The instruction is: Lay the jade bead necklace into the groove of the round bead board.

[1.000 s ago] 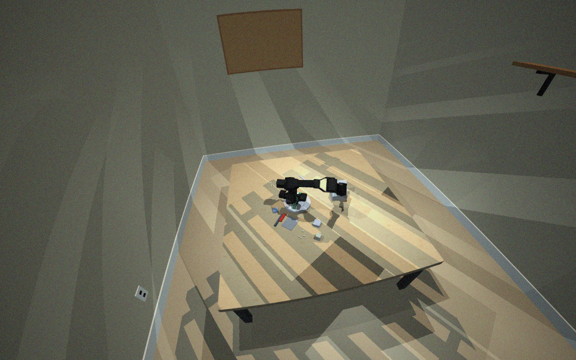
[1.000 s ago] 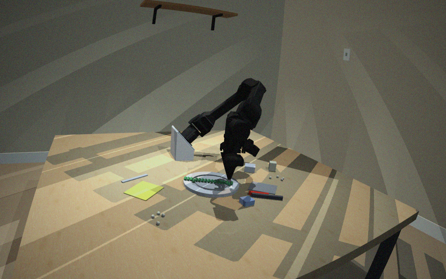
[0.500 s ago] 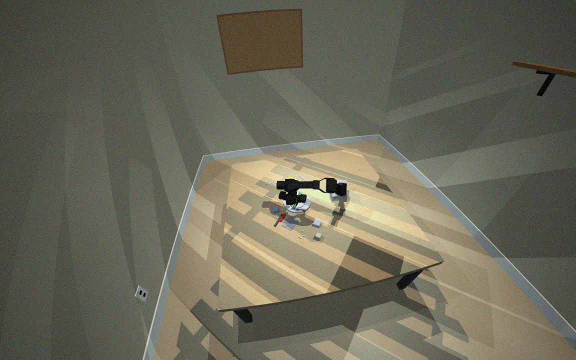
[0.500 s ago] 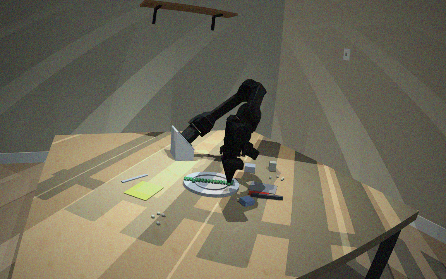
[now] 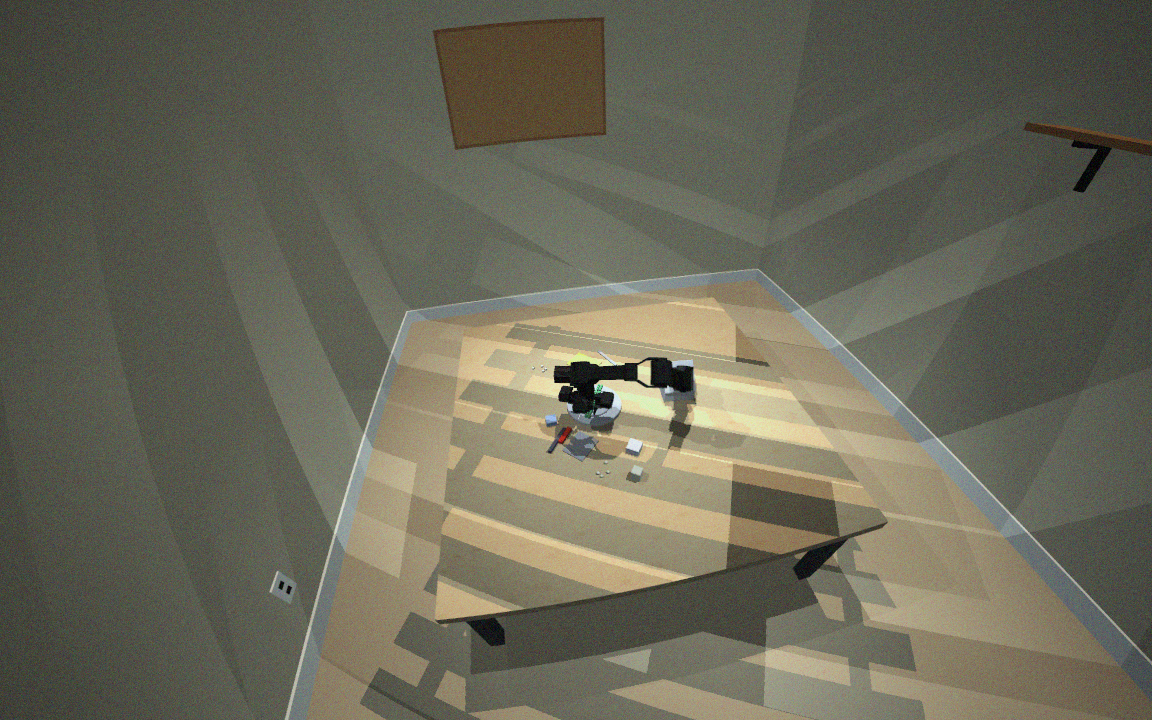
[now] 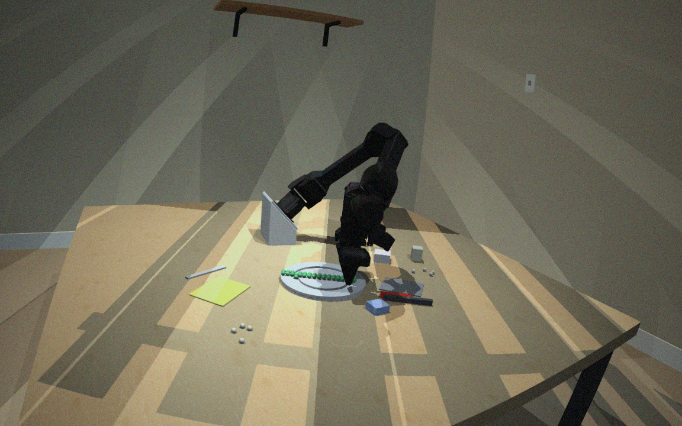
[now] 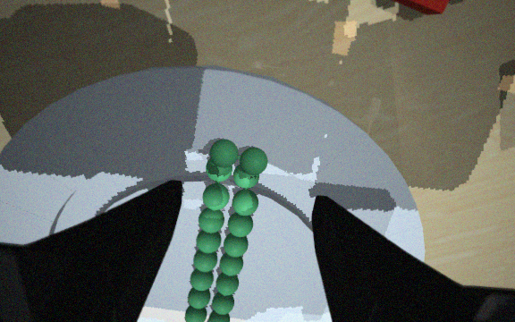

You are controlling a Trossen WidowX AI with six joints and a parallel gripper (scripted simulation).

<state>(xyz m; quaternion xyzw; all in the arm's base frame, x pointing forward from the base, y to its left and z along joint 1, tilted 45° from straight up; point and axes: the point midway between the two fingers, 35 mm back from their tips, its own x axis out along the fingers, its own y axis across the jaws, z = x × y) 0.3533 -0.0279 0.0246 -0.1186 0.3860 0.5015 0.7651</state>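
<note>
My gripper tip is 40 mm past the round grey bead board, 40 mm to the left of it and 10 mm above it. Also, from my gripper tip: grey plate: 60 mm ahead, 120 mm to the left, 10 mm below; blue block: 130 mm ahead, 10 mm to the right, 10 mm below; red and black pen: 110 mm ahead, 80 mm to the left, 10 mm below.
</note>
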